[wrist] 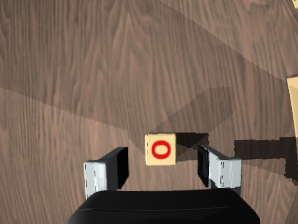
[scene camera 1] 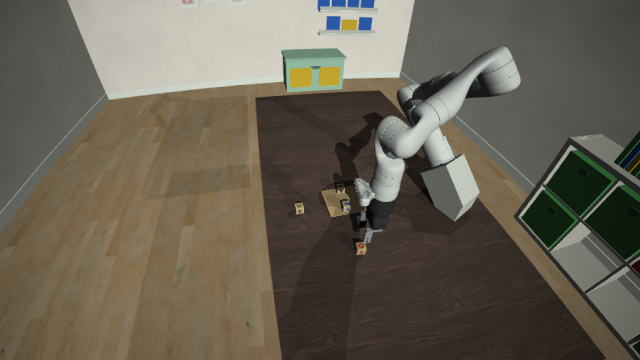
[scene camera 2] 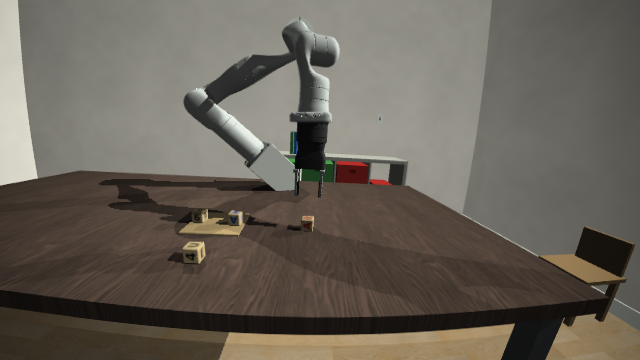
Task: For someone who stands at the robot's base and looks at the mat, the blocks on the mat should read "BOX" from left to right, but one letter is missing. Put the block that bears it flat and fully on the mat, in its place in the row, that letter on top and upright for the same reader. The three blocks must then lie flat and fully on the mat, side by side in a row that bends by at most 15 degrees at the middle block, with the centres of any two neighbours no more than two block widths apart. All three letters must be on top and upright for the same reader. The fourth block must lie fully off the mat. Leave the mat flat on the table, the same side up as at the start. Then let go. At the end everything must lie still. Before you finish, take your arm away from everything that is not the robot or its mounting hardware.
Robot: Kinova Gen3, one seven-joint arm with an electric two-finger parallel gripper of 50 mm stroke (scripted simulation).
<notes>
I see my gripper and a tan mat.
My gripper shows as well in the wrist view and in scene camera 1.
</notes>
